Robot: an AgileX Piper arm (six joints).
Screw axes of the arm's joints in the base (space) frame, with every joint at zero. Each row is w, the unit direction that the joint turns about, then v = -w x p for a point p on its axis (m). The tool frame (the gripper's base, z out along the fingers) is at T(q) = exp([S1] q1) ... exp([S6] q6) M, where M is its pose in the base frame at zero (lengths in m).
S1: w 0 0 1 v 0 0 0
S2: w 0 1 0 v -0.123 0 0
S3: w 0 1 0 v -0.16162 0 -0.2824
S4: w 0.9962 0 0.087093 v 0 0.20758 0
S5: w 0 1 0 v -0.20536 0 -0.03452
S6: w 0.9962 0 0.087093 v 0 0.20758 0
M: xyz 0.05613 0 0.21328 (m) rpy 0 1.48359 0 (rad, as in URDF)
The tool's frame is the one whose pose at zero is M.
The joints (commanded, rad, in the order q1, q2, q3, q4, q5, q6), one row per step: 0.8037, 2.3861, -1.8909, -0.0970, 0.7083, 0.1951; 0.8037, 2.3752, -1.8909, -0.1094, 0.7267, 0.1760; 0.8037, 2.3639, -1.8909, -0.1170, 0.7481, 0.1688; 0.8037, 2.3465, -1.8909, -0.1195, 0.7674, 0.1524; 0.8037, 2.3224, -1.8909, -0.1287, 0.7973, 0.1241; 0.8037, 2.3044, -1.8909, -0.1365, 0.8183, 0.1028; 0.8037, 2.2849, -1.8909, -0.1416, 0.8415, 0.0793; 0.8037, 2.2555, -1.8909, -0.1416, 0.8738, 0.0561; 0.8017, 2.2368, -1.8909, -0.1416, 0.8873, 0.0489; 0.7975, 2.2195, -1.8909, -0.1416, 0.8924, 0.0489; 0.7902, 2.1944, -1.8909, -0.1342, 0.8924, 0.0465; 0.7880, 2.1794, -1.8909, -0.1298, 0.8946, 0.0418; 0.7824, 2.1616, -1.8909, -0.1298, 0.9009, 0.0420
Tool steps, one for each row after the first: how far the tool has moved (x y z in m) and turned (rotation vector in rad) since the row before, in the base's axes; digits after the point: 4 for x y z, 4 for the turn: -0.0005, -0.0017, 0.0049, -0.0205, -0.0087, 0.0202; -0.0009, -0.0018, 0.0050, -0.0152, -0.0007, 0.0071; -0.0011, -0.0016, 0.0081, -0.0092, -0.0051, 0.0136; -0.0016, -0.0028, 0.0111, -0.0209, -0.0101, 0.0253; -0.0012, -0.0022, 0.0083, -0.0154, -0.0090, 0.0192; -0.0016, -0.0024, 0.0089, -0.0150, -0.0071, 0.0198; -0.0028, -0.0033, 0.0134, -0.0112, -0.0043, 0.0166; -0.0009, -0.0025, 0.0087, 0.0009, -0.0057, 0.0027; 0.0003, -0.0028, 0.0083, 0.0087, -0.0087, -0.0049; 0.0006, -0.0038, 0.0122, 0.0220, -0.0130, -0.0068; -0.0006, -0.0017, 0.0072, 0.0102, -0.0072, 0.0008; 0.0002, -0.0037, 0.0083, 0.0081, -0.0082, -0.0066
